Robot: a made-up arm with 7 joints.
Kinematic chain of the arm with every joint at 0, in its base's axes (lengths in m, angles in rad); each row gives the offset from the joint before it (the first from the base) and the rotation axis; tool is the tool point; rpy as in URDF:
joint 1: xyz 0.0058 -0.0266 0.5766 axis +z
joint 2: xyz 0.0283 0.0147 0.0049 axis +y
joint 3: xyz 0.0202 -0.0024 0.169 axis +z
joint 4: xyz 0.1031 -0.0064 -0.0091 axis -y
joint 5: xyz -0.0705 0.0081 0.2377 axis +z
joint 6: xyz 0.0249 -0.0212 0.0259 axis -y
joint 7: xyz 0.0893 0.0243 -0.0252 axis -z
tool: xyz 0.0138 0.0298 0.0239 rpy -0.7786 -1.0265 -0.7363
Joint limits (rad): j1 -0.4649..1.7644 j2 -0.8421..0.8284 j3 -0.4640..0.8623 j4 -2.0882..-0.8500 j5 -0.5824..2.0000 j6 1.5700..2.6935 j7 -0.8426..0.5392
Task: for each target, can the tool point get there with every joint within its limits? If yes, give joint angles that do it. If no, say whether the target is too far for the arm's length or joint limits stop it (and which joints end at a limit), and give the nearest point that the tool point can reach.
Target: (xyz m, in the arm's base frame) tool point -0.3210 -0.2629 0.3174
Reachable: no: joint limits stop it (at a limit: joint 1, joint 2, joint 3, joint 4, joint 6) | nearest point -0.3836 0.1284 0.3793 | short by 0.401 m
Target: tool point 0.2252 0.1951 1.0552
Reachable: yes | joints 0.4813 -0.3686 0.1302 -1.2875 0.7465 1.8478 -0.5863
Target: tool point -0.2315 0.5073 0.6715
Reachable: yes | joints 1.5639 0.4853 0.4827 -1.3975 0.6579 1.8643 0.0604
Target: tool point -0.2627 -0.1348 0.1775
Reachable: no: joint limits stop it (at a limit: joint 1, joint 2, joint 4, joint 5, joint 6) | nearest point -0.3843 0.1338 0.3660 | short by 0.350 m
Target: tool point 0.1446 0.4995 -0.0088
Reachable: no: too far | nearest point 0.1113 0.3734 0.2508 | short by 0.290 m
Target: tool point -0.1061 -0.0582 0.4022
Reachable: no: joint limits stop it (at a limit: joint 1, joint 2, joint 4, joint 5, joint 6, joint 7) | nearest point -0.3632 0.1400 0.3836 | short by 0.325 m
